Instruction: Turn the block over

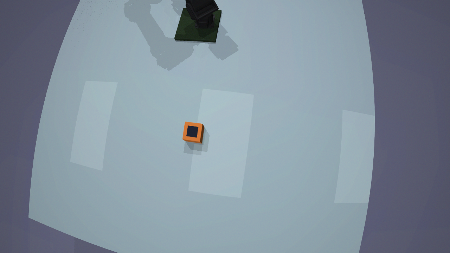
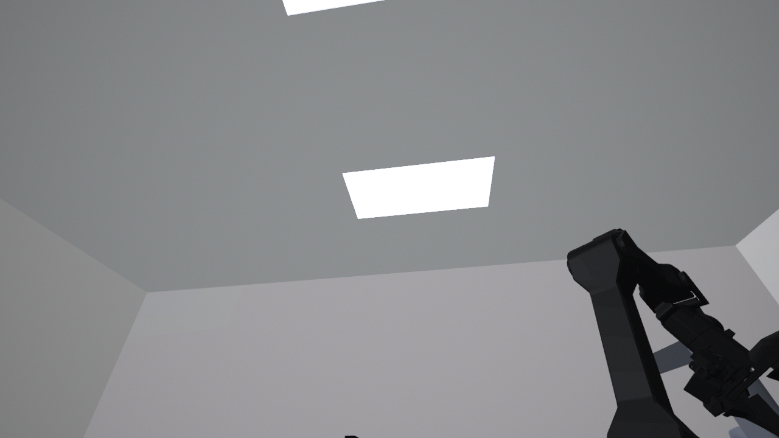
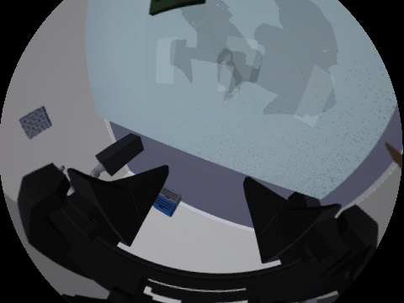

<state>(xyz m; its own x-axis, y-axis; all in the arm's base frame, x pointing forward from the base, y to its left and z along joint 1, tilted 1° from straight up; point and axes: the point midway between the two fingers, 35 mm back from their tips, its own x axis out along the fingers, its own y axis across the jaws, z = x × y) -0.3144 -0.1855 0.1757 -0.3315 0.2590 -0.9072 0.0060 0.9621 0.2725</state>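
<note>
My gripper tip is now 720 mm short of the orange block, 180 mm to the right of it and 120 mm above it.
</note>
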